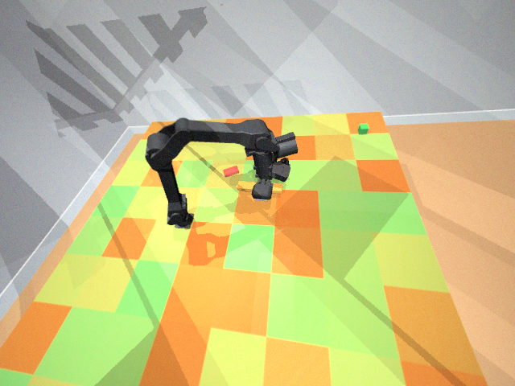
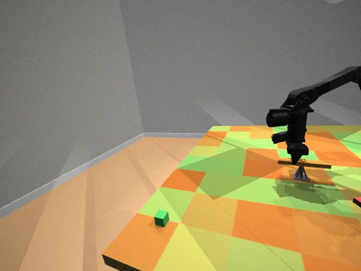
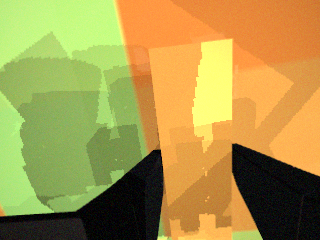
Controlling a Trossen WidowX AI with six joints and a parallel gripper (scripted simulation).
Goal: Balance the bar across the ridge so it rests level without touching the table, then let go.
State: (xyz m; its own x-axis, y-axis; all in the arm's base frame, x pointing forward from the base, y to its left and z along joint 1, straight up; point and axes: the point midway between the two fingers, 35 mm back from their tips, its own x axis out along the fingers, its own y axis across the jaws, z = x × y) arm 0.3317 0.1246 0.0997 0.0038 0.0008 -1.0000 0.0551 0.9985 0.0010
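The orange bar lies 3 cm behind my gripper tip. From my gripper tip the other things lie so: red block: 18 cm behind, 13 cm to the left, 6 cm below; green cube: 41 cm ahead, 38 cm to the left, 5 cm below.
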